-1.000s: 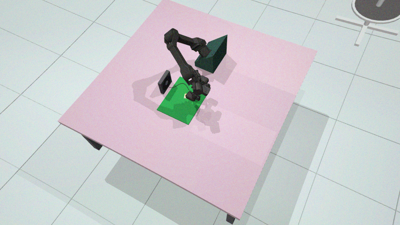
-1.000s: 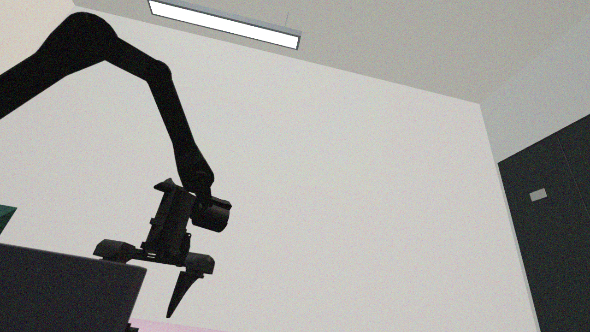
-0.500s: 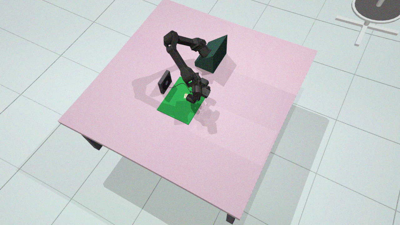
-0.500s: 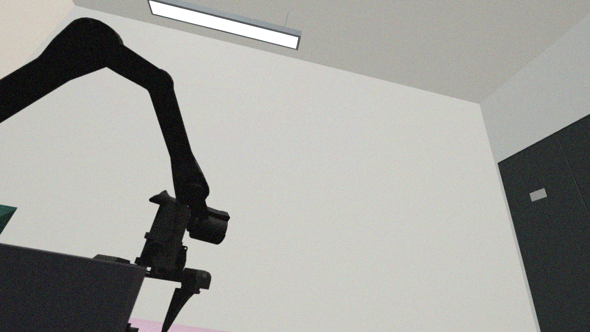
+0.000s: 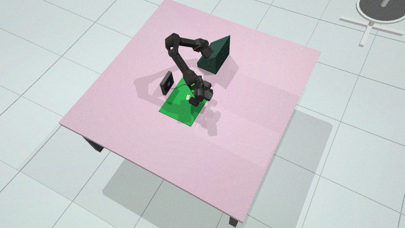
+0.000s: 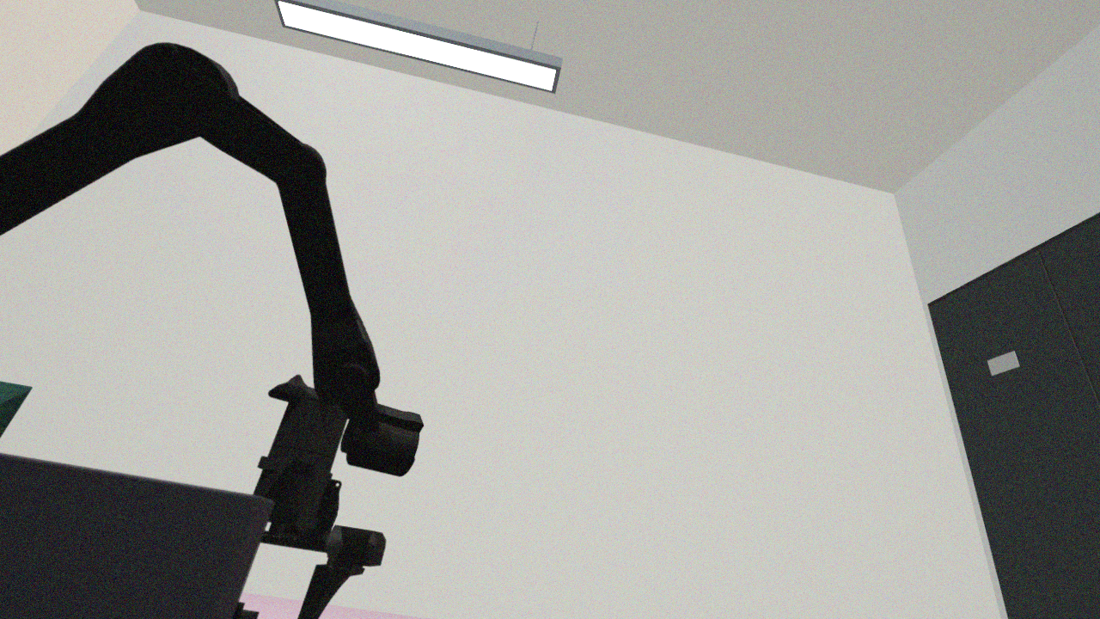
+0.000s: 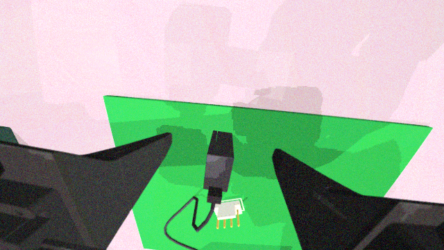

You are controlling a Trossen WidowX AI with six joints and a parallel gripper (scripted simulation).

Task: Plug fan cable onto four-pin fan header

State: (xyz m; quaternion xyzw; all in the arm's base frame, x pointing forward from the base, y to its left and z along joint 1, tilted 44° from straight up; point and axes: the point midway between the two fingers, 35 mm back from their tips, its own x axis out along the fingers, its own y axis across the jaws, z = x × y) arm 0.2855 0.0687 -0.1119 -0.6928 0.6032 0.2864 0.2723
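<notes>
My gripper tip is now 1 cm to the left of the black fan plug and 1 cm below it. From my gripper tip the other things lie so: black fan: 24 cm to the right, 4 cm ahead, 4 cm above; then green board: 9 cm to the right, 5 cm ahead, 3 cm below.
</notes>
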